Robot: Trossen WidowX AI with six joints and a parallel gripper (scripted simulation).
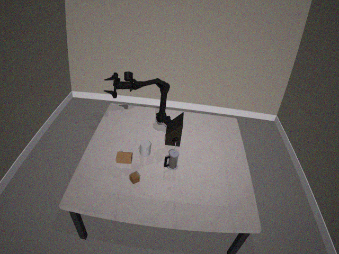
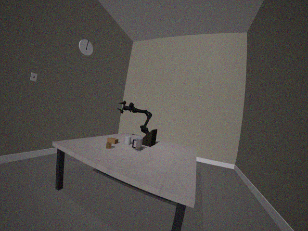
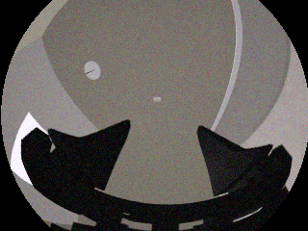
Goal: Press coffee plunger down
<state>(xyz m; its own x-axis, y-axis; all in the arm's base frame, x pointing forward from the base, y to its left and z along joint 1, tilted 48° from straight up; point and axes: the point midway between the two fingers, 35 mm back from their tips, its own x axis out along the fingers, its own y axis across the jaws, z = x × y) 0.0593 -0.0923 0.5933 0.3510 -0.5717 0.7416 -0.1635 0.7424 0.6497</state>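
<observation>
My gripper tip is 550 mm to the right of the coffee press, 340 mm above it and 290 mm short of it. Also, from my gripper tip: white cup (420 mm below, 340 mm to the left, 160 mm ahead).
</observation>
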